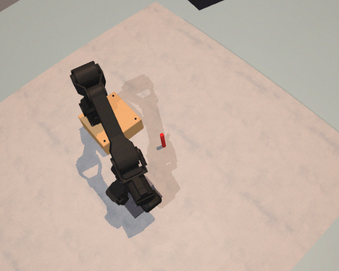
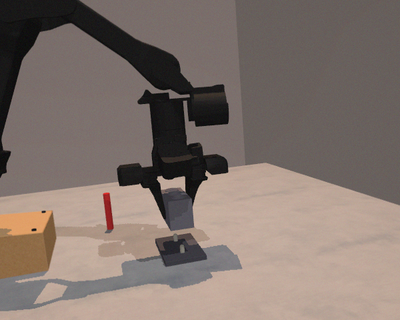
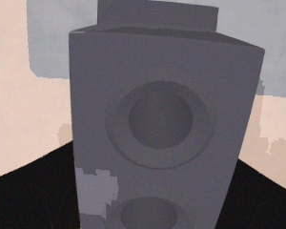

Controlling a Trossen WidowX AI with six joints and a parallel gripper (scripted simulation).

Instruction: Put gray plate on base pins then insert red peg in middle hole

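The dark base is 50 mm below my gripper tip. Also, from my gripper tip: red peg (150 mm behind, 170 mm to the left, 20 mm below); gray plate (30 mm above).
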